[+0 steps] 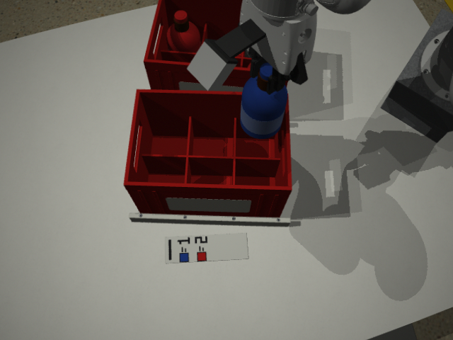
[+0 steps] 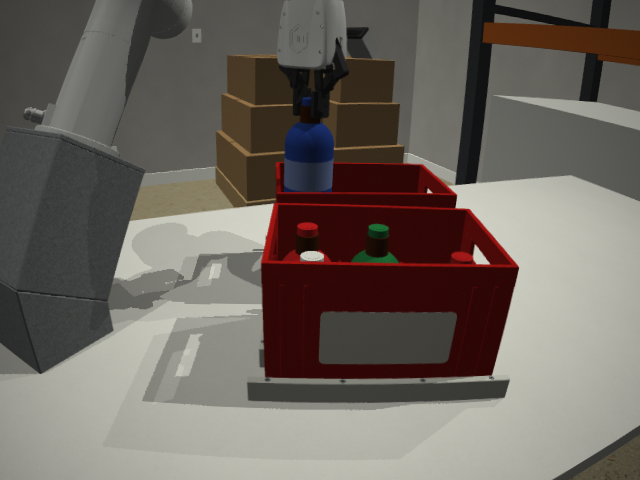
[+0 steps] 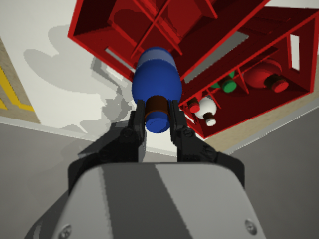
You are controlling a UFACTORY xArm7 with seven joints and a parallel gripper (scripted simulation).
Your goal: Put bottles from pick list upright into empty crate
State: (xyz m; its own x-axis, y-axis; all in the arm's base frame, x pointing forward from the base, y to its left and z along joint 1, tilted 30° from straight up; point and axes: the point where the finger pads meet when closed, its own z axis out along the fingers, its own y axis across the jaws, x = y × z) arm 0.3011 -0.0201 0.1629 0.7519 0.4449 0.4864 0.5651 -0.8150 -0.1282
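Now: the blue bottle 7 cm below my hand. The rest, counted from my hand: red bottle: 25 cm to the right, 21 cm below, 14 cm ahead; then green bottle: 21 cm below, 15 cm to the right, 7 cm ahead; then white bottle: 23 cm to the right, 21 cm below, 3 cm behind.
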